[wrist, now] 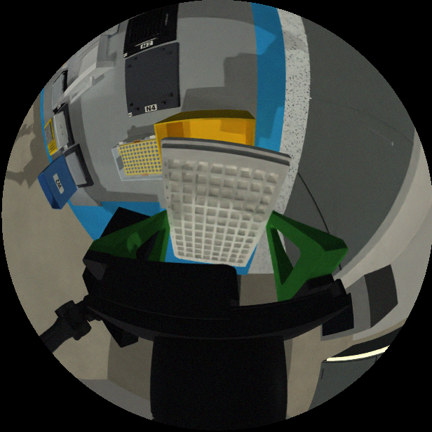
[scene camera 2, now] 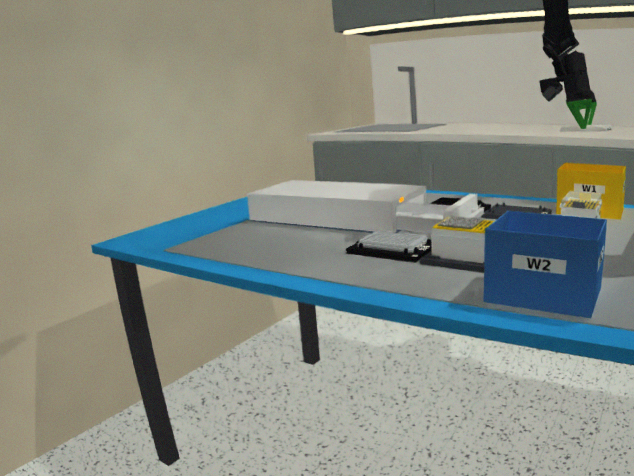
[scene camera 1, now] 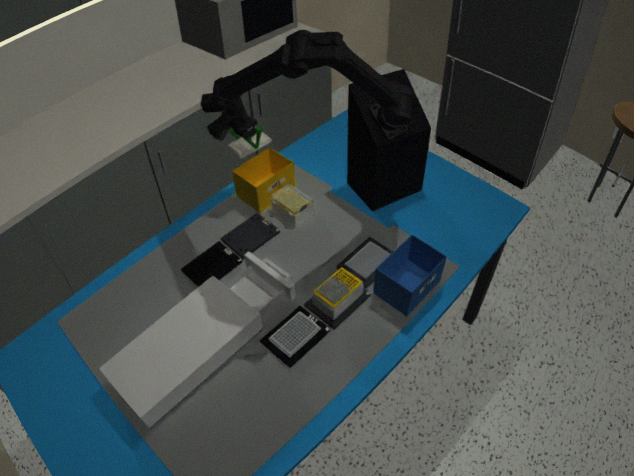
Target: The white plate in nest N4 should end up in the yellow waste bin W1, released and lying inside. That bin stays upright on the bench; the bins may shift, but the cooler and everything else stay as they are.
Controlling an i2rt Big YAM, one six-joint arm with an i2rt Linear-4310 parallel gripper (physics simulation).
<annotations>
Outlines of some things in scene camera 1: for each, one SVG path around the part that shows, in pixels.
A yellow waste bin W1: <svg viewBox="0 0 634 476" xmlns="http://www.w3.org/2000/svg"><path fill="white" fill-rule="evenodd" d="M270 148L267 148L232 171L236 196L259 213L272 205L272 194L287 184L296 188L294 162Z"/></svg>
A blue bin W2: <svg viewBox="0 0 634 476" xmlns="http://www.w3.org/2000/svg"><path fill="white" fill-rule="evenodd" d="M414 235L407 238L375 270L373 293L405 316L408 316L440 282L447 258L446 255Z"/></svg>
A long white device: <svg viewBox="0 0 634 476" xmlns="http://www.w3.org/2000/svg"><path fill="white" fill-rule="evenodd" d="M291 275L269 259L265 258L261 261L248 251L244 254L247 269L225 286L216 277L211 276L99 369L135 413L151 428L263 329L261 317L284 296L290 301L296 298L295 285L290 282L292 279Z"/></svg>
A yellow-topped tip box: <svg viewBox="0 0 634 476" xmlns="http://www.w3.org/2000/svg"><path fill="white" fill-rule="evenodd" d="M343 267L314 290L312 294L312 304L333 320L363 294L363 281Z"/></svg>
A black plate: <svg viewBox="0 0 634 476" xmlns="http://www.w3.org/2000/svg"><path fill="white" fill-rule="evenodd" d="M218 245L188 266L188 269L203 283L234 260Z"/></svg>
</annotations>
